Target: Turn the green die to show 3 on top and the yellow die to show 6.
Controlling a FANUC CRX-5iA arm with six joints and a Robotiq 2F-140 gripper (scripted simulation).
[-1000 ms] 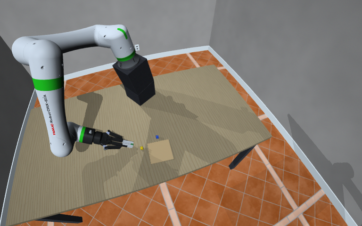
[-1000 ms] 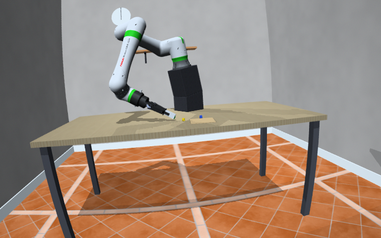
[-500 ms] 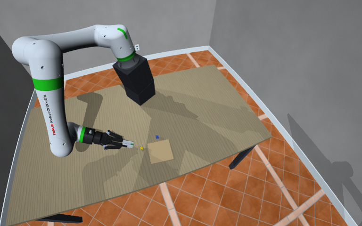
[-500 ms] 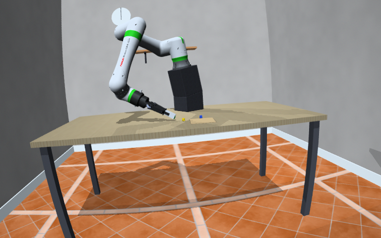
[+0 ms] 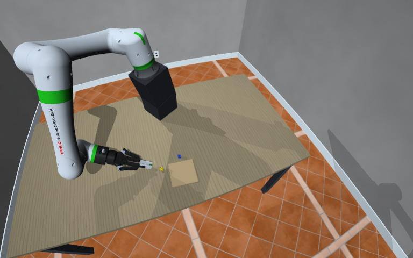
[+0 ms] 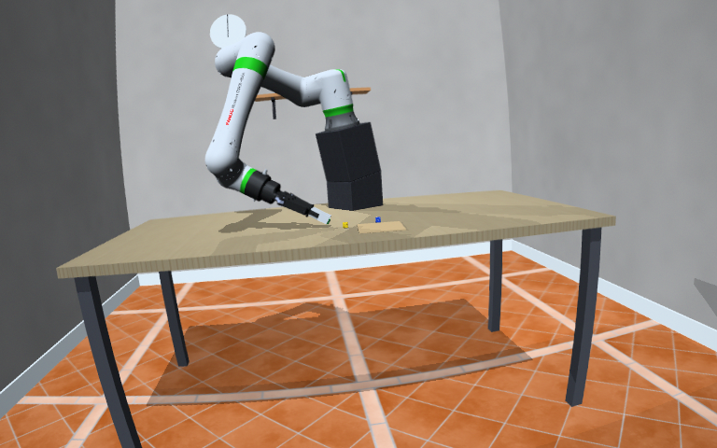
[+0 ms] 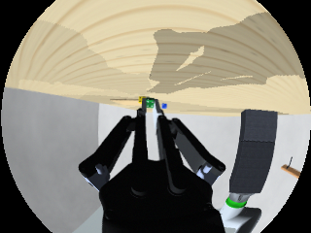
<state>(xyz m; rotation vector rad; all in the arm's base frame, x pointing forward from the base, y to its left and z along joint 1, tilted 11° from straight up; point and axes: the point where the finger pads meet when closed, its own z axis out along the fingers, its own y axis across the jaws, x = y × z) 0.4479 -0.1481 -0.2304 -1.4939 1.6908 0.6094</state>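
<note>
The yellow die lies 3 cm ahead of my hand, 8 cm to the left of it and 3 cm below it. The rest, counted from my hand: tan mat 8 cm ahead, 19 cm to the left, 4 cm below; blue die 2 cm behind, 19 cm to the left, 3 cm below; green die 2 cm to the left, 2 cm below.
</note>
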